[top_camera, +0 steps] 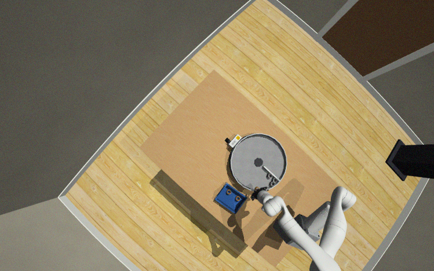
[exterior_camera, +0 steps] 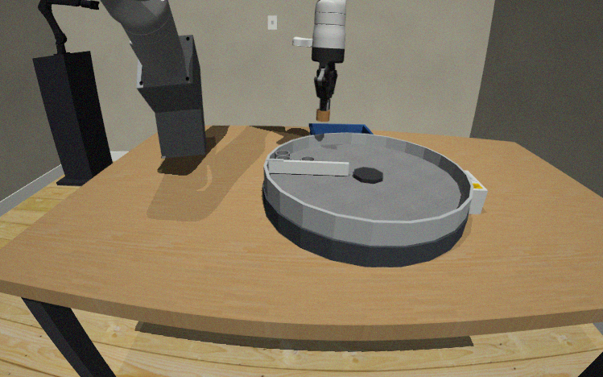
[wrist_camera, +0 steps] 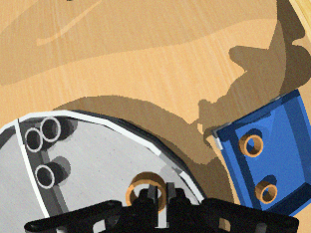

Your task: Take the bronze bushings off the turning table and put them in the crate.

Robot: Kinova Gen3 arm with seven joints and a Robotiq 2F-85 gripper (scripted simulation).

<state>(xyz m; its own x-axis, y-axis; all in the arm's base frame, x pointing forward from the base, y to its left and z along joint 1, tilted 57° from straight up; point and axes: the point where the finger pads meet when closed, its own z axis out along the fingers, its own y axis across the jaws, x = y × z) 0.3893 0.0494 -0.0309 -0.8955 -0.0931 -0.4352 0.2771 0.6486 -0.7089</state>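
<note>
Now: the blue crate 6 cm ahead of my hand, 16 cm to the left of it and 13 cm below it. From my hand the other things lie so: grey turning table 9 cm ahead, 17 cm to the right, 11 cm below.
</note>
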